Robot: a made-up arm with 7 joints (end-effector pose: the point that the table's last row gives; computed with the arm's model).
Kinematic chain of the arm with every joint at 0, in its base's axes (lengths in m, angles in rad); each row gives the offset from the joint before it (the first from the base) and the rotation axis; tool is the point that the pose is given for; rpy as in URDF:
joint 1: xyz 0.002 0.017 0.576 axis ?
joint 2: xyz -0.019 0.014 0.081 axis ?
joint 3: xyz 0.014 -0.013 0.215 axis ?
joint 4: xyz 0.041 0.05 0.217 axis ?
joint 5: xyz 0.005 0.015 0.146 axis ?
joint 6: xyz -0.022 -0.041 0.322 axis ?
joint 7: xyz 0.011 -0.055 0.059 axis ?
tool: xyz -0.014 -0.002 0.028 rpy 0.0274 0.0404 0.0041
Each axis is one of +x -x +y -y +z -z.
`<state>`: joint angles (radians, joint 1 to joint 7).
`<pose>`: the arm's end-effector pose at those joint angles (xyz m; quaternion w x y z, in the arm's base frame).
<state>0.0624 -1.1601 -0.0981 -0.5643 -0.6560 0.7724 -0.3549</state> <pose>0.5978 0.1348 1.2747 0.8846 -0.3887 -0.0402 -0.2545</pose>
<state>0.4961 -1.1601 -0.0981 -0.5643 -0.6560 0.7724 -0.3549</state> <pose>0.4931 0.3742 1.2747 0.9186 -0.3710 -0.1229 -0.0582</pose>
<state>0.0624 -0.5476 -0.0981 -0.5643 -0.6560 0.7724 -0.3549</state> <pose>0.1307 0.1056 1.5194 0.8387 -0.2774 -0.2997 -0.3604</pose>
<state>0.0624 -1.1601 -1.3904 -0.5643 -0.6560 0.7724 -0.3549</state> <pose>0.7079 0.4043 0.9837 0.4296 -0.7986 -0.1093 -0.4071</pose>
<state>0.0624 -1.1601 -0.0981 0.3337 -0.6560 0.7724 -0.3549</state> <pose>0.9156 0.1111 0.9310 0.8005 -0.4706 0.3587 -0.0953</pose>
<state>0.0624 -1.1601 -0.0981 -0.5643 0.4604 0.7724 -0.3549</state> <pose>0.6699 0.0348 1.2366 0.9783 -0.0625 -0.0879 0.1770</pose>
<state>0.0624 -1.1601 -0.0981 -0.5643 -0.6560 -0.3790 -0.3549</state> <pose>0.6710 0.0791 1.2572 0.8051 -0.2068 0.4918 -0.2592</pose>
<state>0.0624 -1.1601 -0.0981 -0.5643 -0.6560 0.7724 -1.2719</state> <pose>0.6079 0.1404 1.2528 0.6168 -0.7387 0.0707 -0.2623</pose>
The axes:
joint 1: +z
joint 2: -y
joint 3: +z
joint 4: +y
joint 5: +z
joint 6: -y
joint 7: +x

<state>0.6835 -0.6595 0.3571 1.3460 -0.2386 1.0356 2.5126</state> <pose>0.4850 0.5990 0.8405 0.4361 0.6742 0.5541 -0.2195</pose>
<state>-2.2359 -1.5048 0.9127 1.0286 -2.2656 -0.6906 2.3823</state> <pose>-0.1284 -0.8337 0.5424 0.2768 0.0192 0.0882 0.9567</pose>
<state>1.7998 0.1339 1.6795 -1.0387 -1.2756 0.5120 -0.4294</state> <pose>0.5027 -0.0093 1.2695 0.5331 0.4562 0.0831 0.7076</pose>
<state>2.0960 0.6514 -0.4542 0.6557 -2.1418 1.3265 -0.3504</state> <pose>0.0703 -0.1780 1.5534 0.8054 -0.3102 -0.4645 -0.1984</pose>
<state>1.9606 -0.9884 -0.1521 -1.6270 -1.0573 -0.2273 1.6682</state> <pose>-0.0709 -0.0368 1.1960 0.3698 0.8162 0.3308 0.2960</pose>
